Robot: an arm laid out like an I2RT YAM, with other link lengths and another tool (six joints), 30 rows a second.
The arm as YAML. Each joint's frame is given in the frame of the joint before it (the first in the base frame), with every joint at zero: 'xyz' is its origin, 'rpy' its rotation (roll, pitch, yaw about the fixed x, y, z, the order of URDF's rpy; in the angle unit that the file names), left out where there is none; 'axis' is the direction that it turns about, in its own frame. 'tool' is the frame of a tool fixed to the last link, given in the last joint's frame.
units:
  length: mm
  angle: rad
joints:
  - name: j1
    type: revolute
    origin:
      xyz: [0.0, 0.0, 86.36]
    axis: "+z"
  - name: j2
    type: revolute
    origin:
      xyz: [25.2, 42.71, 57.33]
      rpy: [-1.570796, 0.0, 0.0]
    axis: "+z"
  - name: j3
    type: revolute
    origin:
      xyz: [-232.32, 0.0, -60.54]
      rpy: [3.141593, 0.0, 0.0]
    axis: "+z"
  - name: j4
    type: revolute
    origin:
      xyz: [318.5, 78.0, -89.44]
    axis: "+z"
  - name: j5
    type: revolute
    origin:
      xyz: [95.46, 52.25, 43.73]
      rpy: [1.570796, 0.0, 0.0]
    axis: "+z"
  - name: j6
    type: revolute
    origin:
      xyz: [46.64, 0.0, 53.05]
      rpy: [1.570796, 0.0, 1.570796]
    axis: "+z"
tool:
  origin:
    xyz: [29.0, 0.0, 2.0]
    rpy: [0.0, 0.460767, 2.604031]
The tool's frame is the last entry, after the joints.
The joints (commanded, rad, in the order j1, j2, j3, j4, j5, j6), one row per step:
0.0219 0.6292 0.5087 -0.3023 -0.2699 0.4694
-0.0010 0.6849 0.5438 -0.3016 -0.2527 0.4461
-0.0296 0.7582 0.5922 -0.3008 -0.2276 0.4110
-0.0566 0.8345 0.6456 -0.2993 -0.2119 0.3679
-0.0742 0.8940 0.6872 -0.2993 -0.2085 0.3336
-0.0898 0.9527 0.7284 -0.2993 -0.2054 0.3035
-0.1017 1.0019 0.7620 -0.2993 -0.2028 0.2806
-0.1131 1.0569 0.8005 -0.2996 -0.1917 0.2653
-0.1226 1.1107 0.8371 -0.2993 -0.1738 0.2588
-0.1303 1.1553 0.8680 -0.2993 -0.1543 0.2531
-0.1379 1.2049 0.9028 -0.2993 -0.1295 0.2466
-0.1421 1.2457 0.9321 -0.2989 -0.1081 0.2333
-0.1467 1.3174 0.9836 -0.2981 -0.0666 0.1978
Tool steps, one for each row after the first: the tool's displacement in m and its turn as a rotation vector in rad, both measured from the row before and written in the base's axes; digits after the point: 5 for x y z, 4 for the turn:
0.00771 -0.00793 0.00156 -0.0278 0.0136 -0.0291
0.01051 -0.01066 0.00250 -0.0414 0.0164 -0.0362
0.01175 -0.01037 0.00328 -0.0440 0.0139 -0.0216
0.00955 -0.00692 0.00167 -0.0303 0.0128 -0.0046
0.00967 -0.00651 0.00103 -0.0261 0.0135 -0.0038
0.00819 -0.00526 -0.00010 -0.0195 0.0129 -0.0028
0.00910 -0.00577 -0.00043 -0.0170 0.0157 -0.0131
0.00876 -0.00553 -0.00151 -0.0130 0.0174 -0.0212
0.00727 -0.00490 -0.00139 -0.0137 0.0146 -0.0209
0.00815 -0.00538 -0.00176 -0.0172 0.0163 -0.0246
0.00705 -0.00386 -0.00127 -0.0215 0.0126 -0.0142
0.01271 -0.00607 -0.00269 -0.0500 0.0237 -0.0177

